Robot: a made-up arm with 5 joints.
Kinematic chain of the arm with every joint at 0, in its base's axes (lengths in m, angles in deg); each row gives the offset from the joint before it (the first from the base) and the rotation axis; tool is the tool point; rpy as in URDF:
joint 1: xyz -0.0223 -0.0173 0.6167 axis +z
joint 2: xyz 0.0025 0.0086 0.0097 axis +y
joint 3: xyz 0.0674 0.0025 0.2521 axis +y
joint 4: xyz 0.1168 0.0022 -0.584 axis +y
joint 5: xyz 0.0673 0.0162 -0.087 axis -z
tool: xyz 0.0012 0.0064 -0.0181 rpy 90 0 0
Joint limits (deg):
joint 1: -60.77..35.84
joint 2: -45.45..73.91
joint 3: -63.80..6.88
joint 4: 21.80..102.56
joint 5: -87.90..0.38
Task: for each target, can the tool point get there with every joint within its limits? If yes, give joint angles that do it. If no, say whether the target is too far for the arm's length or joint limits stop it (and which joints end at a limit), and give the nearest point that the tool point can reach.
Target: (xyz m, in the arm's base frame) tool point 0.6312 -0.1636 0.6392
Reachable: yes | joints -15.37 -16.03 -44.10 29.17 -76.30
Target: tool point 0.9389 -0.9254 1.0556
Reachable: no: too far | nearest point 0.5104 -0.5206 0.8639 | short by 0.620 m
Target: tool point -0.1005 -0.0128 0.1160
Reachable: yes | joints 23.28 43.09 -10.88 40.63 -42.26
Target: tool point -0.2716 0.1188 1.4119
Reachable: no: joint limits stop it (at a limit: joint 1, joint 2, joint 3, joint 4, joint 5) | nearest point 0.3547 0.2993 1.2179 | short by 0.680 m
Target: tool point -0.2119 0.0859 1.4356
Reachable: no: joint limits stop it (at a limit: joint 1, joint 2, joint 3, joint 4, joint 5) | nearest point 0.3547 0.2993 1.2179 | short by 0.643 m
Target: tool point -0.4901 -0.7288 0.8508
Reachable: no: joint limits stop it (at a limit: joint 1, joint 2, joint 3, joint 5) | nearest point -0.3593 -0.2164 0.5042 | short by 0.632 m
